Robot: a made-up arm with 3 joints. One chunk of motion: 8 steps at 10 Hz.
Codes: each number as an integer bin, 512 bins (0 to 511) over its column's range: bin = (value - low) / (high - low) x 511, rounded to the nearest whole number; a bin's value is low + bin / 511 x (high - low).
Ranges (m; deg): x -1..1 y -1..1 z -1..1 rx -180..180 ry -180..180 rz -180..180
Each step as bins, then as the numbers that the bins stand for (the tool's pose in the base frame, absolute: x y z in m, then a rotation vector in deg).
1 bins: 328 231 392 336 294 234
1 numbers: 0.2838 -0.0959 0.5342 56.71 27.12 -15.15
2 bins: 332 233 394 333 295 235
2 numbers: 0.2994 -0.0881 0.5421 54.60 27.83 -14.44
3 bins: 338 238 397 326 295 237
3 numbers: 0.3229 -0.0685 0.5538 49.67 27.83 -13.03
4 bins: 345 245 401 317 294 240
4 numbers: 0.3503 -0.0411 0.5695 43.33 27.12 -10.92
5 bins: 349 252 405 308 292 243
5 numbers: 0.3659 -0.0137 0.5851 36.99 25.71 -8.81
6 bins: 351 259 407 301 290 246
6 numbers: 0.3738 0.0137 0.5930 32.05 24.31 -6.69
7 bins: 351 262 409 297 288 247
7 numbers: 0.3738 0.0254 0.6008 29.24 22.90 -5.99
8 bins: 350 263 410 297 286 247
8 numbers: 0.3699 0.0294 0.6047 29.24 21.49 -5.99
